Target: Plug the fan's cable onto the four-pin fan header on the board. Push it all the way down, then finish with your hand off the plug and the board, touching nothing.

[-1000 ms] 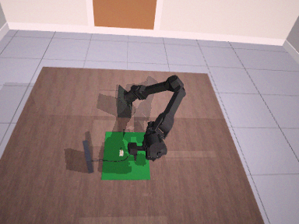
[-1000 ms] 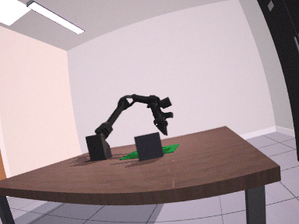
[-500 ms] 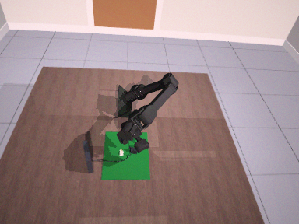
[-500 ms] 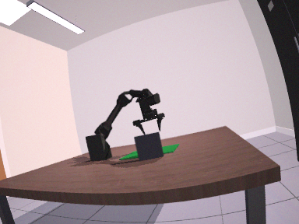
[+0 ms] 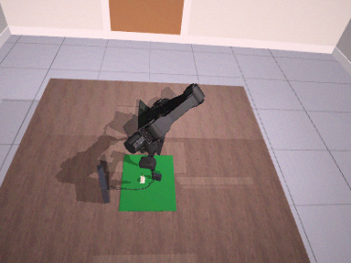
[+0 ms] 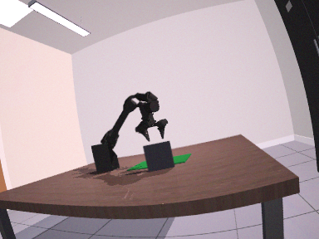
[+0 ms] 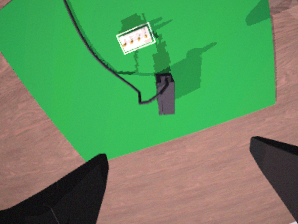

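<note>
The dark fan plug lies 100 mm below my gripper tip and 10 mm to the left of it. Also, from my gripper tip: green board (140 mm below, 30 mm to the right, 10 mm ahead); white four-pin fan header (120 mm below, 60 mm to the right); dark fan (220 mm to the right, 60 mm below, 40 mm ahead).
</note>
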